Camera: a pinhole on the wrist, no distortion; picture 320 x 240 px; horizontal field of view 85.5 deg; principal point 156.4 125.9 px. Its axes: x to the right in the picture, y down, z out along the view. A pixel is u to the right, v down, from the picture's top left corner.
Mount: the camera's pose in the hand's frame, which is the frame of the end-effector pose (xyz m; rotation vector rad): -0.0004 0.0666 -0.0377 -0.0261 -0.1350 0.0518
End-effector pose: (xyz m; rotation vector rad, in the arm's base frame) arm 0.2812 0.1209 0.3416 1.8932 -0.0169 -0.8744
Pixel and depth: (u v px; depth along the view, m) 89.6 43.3 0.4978
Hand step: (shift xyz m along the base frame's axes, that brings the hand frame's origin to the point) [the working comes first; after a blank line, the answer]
In the camera's frame: -0.1921 -0.2376 0.4978

-0.4926 -0.1669 -0.0973
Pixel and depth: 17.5 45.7 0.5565
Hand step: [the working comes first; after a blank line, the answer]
In the camera's frame: -0.4466 -0.2579 0.5565

-0.7091 -0.0730 0.0163
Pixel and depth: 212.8 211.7 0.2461
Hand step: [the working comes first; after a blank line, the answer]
In the camera's frame: 0.0802 0.1220 0.2461

-0.0232 -0.2798 0.0864
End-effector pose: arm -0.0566 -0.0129 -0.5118 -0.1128 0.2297 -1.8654
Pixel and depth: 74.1 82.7 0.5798
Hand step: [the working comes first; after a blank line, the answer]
In the camera's frame: -0.2757 -0.1447 0.5798

0.1275 0.3000 0.5222
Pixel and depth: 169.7 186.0 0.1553
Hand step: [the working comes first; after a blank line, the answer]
In the camera's frame: 0.0119 0.0539 0.1553

0.1425 -0.0359 0.0870
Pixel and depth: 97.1 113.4 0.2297
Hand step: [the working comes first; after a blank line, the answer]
In the camera's frame: -0.0787 -0.0166 0.2297

0.1152 0.0705 0.1687
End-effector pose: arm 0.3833 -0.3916 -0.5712 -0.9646 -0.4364 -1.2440
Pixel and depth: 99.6 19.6 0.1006
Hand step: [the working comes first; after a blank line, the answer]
In the camera's frame: -0.0330 -0.0618 0.1006

0.0042 0.0737 -0.0016
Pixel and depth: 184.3 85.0 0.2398
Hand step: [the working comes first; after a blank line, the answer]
In the camera's frame: 0.0387 -0.0567 0.2398

0.0624 0.1618 0.1140
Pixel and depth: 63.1 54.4 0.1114
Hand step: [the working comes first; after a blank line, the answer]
In the camera's frame: -0.0600 -0.0460 0.1114

0.0101 0.0964 -0.0250
